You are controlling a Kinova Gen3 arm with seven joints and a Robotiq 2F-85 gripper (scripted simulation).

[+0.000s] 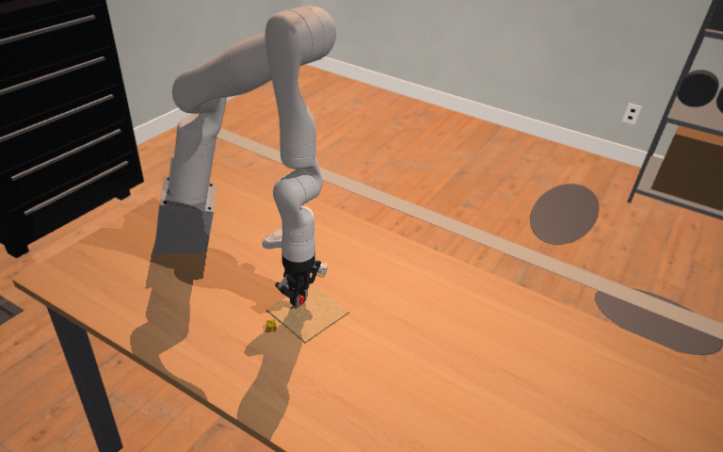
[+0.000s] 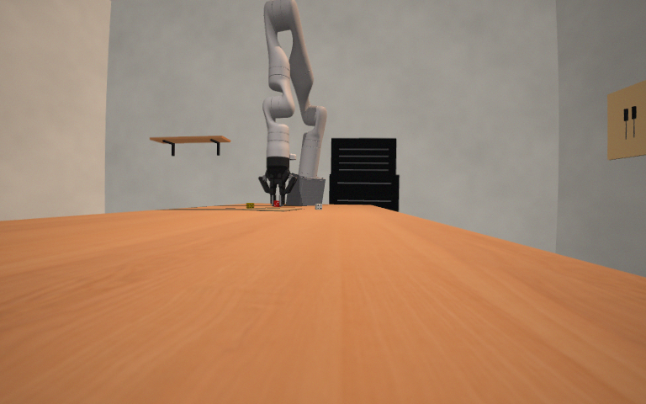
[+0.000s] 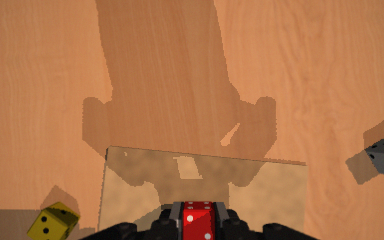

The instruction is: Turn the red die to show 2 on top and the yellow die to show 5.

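Right now my hand is 10 mm above the red die. The rest, counted from my hand: white die: 40 mm behind, 130 mm to the left, 20 mm below; then yellow die: 10 mm ahead, 100 mm to the right, 20 mm below; then tan mat: 30 mm ahead, 30 mm below.
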